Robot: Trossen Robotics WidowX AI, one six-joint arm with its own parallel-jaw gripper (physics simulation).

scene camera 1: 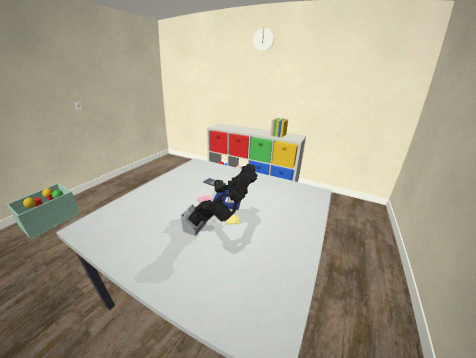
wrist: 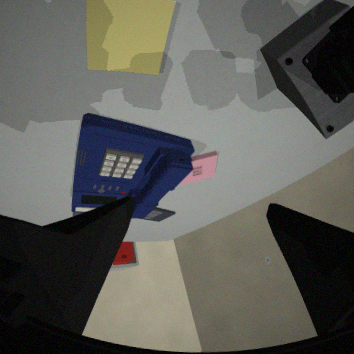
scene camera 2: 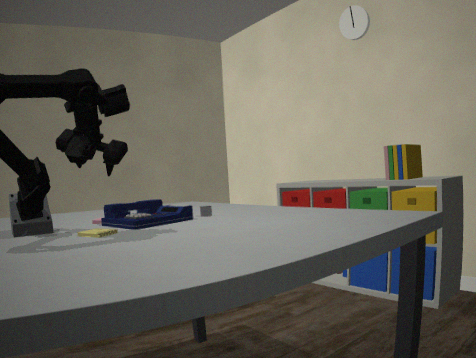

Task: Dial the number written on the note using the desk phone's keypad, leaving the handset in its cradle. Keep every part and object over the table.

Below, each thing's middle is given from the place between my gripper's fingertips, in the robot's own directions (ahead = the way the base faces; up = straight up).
I see my gripper 160 mm short of the handset [wrist: 171, 169], 90 mm to the right of it and 110 mm above it. Also, from my hand: blue desk phone [scene camera 2: 163, 215] 170 mm ahead, 40 mm to the left, 130 mm below.
